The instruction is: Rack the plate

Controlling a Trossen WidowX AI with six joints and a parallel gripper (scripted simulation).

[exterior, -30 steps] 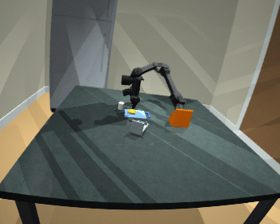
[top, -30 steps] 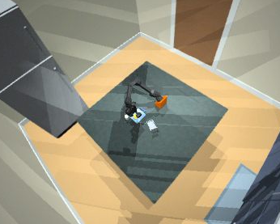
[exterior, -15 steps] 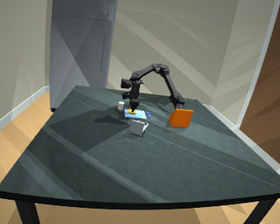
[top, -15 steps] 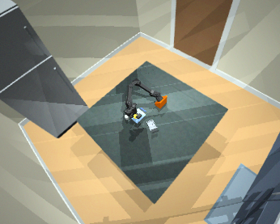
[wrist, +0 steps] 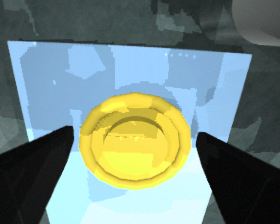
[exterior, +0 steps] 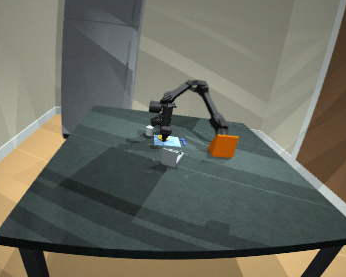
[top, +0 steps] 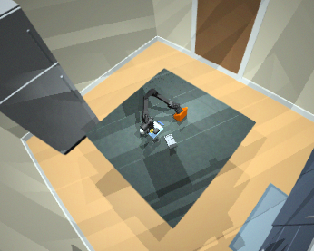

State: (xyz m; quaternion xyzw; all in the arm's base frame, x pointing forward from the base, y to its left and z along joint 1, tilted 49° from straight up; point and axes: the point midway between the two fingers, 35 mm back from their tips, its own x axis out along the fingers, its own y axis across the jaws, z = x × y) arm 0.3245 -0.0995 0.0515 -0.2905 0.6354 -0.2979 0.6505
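Right now the light blue mat is 20 mm behind my gripper tip and 10 mm below it. Also, from my gripper tip: dish rack (30 mm behind, 220 mm to the left, 10 mm above); yellow plate (10 mm above); white cup (80 mm ahead, 70 mm to the right, 20 mm above).
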